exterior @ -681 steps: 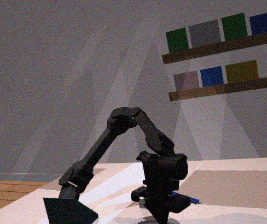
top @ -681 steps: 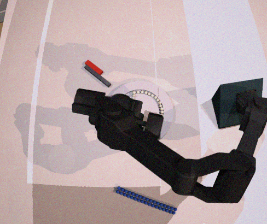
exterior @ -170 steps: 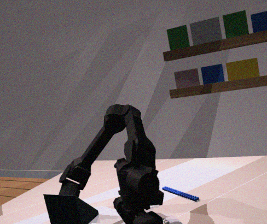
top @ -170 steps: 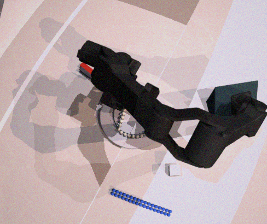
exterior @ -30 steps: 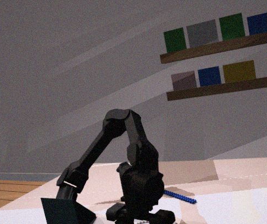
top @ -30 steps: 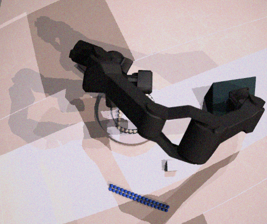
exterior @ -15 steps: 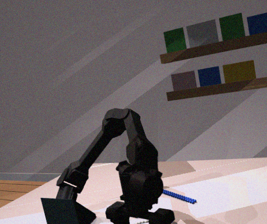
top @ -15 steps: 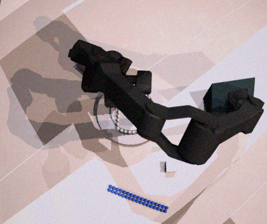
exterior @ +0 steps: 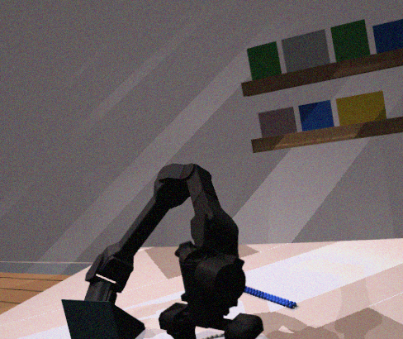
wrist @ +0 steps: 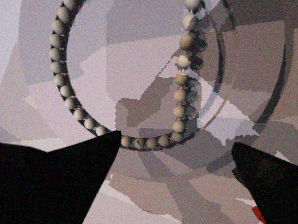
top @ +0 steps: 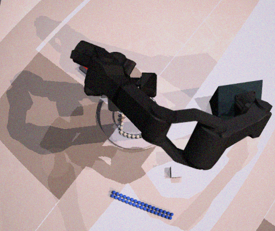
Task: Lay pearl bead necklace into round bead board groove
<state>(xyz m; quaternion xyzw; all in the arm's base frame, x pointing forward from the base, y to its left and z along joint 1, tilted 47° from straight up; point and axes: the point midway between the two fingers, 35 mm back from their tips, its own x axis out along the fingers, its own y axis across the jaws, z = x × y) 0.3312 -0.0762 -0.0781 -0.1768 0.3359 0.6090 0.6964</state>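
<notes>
Now: the round bead board 20 mm behind my gripper tip, 60 mm to the left of it and 10 mm below it. Also, from my gripper tip: small beige cube: 100 mm behind, 240 mm to the left, 10 mm below; grey block: 90 mm ahead, 110 mm to the right, 20 mm below.
</notes>
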